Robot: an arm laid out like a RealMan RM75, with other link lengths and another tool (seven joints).
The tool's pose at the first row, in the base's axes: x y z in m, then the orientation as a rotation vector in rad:
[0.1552, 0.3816, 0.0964, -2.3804, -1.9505, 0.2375]
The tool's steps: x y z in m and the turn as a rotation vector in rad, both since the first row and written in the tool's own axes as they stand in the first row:
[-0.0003, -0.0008, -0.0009, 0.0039, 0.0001, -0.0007]
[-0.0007, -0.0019, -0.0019, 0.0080, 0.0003, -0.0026]
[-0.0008, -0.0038, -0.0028, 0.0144, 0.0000, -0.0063]
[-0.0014, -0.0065, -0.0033, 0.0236, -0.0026, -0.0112]
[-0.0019, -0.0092, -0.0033, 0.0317, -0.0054, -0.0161]
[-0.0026, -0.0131, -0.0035, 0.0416, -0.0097, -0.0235]
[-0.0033, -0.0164, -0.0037, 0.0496, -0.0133, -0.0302]
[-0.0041, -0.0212, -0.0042, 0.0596, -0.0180, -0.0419]
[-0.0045, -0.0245, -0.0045, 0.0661, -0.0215, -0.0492]
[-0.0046, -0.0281, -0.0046, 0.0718, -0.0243, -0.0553]
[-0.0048, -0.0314, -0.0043, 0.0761, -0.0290, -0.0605]
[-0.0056, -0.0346, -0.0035, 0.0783, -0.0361, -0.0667]
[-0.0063, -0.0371, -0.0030, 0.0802, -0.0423, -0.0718]
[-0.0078, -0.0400, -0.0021, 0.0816, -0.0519, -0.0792]
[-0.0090, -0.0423, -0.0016, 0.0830, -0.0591, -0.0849]
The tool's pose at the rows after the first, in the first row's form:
[0.1545, 0.3815, 0.0974, -2.3773, -1.9490, 0.2409]
[0.1535, 0.3814, 0.0986, -2.3727, -1.9487, 0.2443]
[0.1518, 0.3817, 0.0998, -2.3651, -1.9492, 0.2504]
[0.1491, 0.3817, 0.1007, -2.3553, -1.9504, 0.2617]
[0.1464, 0.3818, 0.1011, -2.3461, -1.9523, 0.2722]
[0.1425, 0.3819, 0.1019, -2.3338, -1.9566, 0.2861]
[0.1392, 0.3819, 0.1026, -2.3231, -1.9607, 0.2973]
[0.1345, 0.3821, 0.1038, -2.3063, -1.9697, 0.3114]
[0.1313, 0.3824, 0.1046, -2.2957, -1.9752, 0.3211]
[0.1278, 0.3830, 0.1052, -2.2867, -1.9796, 0.3293]
[0.1245, 0.3834, 0.1054, -2.2800, -1.9846, 0.3386]
[0.1211, 0.3832, 0.1052, -2.2743, -1.9929, 0.3490]
[0.1185, 0.3830, 0.1051, -2.2696, -1.9999, 0.3581]
[0.1153, 0.3821, 0.1047, -2.2637, -2.0110, 0.3708]
[0.1127, 0.3814, 0.1046, -2.2588, -2.0192, 0.3807]

